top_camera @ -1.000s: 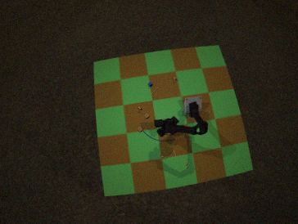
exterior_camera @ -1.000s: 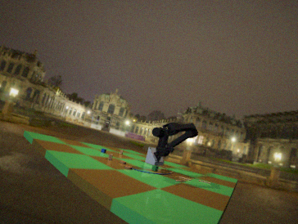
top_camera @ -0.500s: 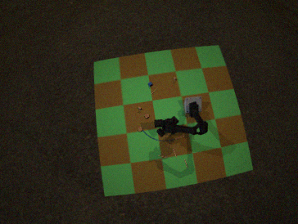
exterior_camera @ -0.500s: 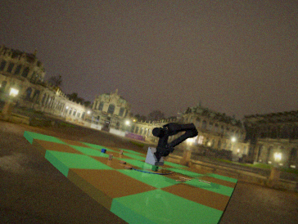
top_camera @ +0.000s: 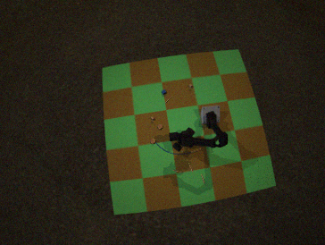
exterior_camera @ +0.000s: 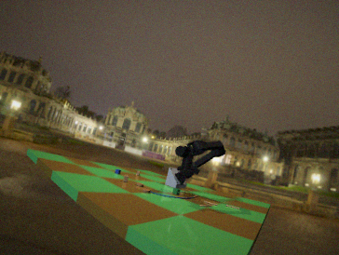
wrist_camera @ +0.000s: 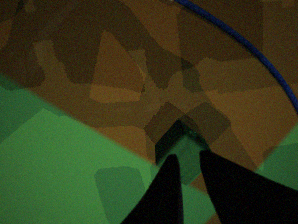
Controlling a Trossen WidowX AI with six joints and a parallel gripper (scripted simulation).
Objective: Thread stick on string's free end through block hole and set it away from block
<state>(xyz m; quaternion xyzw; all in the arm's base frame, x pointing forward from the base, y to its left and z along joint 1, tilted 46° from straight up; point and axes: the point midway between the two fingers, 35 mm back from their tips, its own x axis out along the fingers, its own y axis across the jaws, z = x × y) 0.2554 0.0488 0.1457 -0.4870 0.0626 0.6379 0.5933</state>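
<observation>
My gripper tip is 1 cm short of the green block, 1 cm to the left of it and 4 cm above it. The rest, counted from my gripper tip: thin wooden stick 7 cm behind, 8 cm to the left, 5 cm below; then blue object 2 cm ahead, 46 cm to the right, 4 cm below; then round wooden button 22 cm ahead, 9 cm to the right, 5 cm below.
</observation>
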